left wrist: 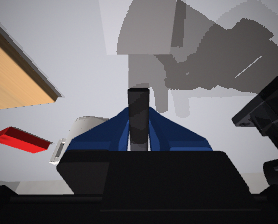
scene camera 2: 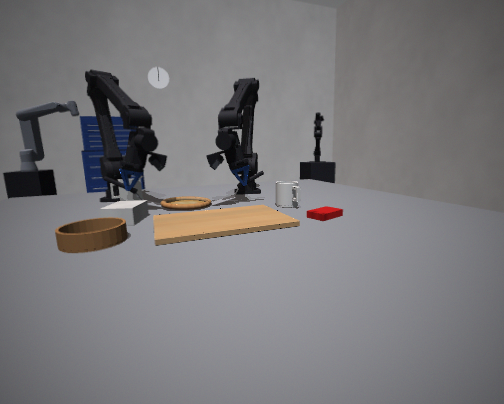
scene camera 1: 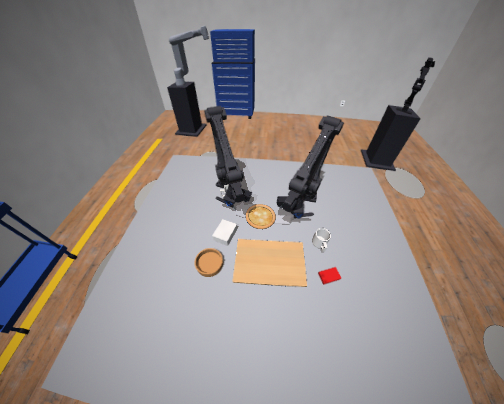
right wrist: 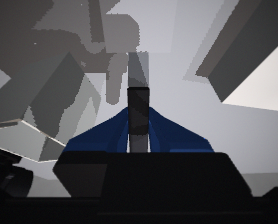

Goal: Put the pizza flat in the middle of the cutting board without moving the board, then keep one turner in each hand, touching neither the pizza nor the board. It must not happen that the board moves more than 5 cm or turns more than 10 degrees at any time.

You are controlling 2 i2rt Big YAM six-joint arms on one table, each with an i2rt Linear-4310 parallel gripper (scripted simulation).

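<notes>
Scene camera 2 shows a wooden cutting board (scene camera 2: pixel 188 226) and a wooden bowl (scene camera 2: pixel 89 235). The board (scene camera 1: pixel 278 263) is visible in scene camera 1 too. In the left wrist view: my left gripper (left wrist: pixel 138 111); the bowl is out of frame in the left wrist view. In the right wrist view: my right gripper (right wrist: pixel 138 112); the board is out of frame in the right wrist view.
</notes>
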